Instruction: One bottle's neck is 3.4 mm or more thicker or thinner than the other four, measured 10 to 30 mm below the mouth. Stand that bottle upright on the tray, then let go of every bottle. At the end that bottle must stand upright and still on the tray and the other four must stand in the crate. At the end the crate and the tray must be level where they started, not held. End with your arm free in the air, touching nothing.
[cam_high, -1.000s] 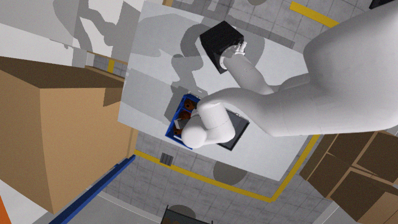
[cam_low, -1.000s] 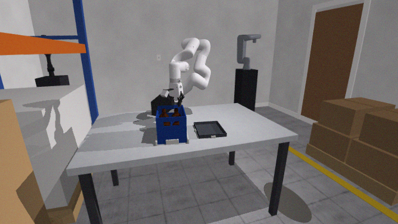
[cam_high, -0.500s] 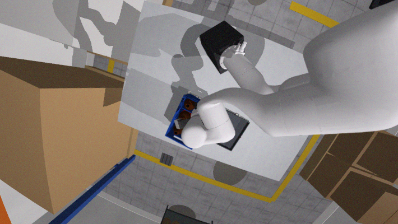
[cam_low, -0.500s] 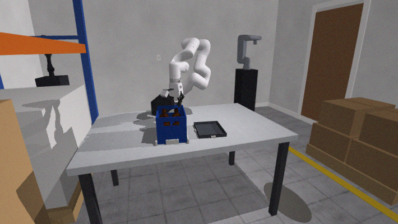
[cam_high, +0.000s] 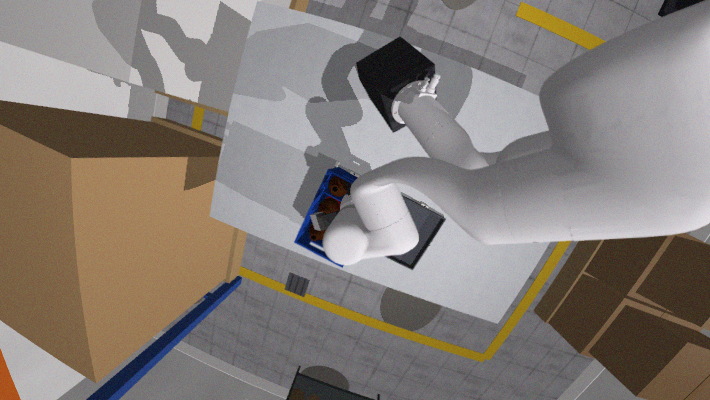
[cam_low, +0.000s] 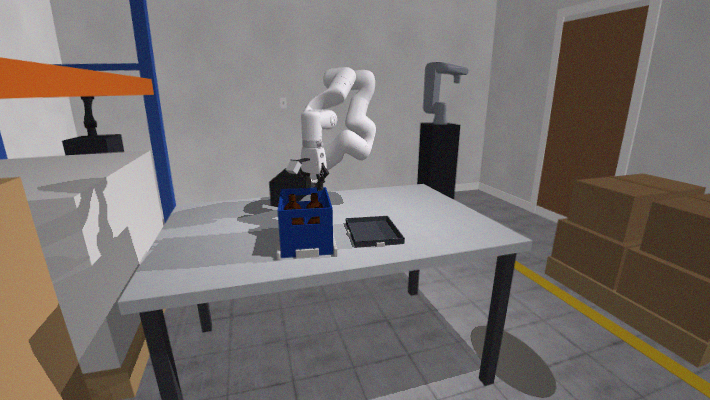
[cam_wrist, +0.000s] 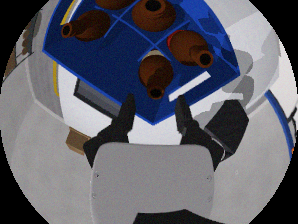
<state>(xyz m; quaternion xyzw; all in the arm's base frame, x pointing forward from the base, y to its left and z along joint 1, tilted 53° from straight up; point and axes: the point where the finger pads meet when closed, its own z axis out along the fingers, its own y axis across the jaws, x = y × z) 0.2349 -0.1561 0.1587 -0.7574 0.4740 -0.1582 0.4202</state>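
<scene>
My hand is 1 cm past the glass bottle, 9 cm to the left of it and 11 cm above it. Round my hand: blue crate 8 cm ahead, 5 cm to the right, 11 cm below; then dark tray 8 cm ahead, 23 cm to the left, 19 cm below.
</scene>
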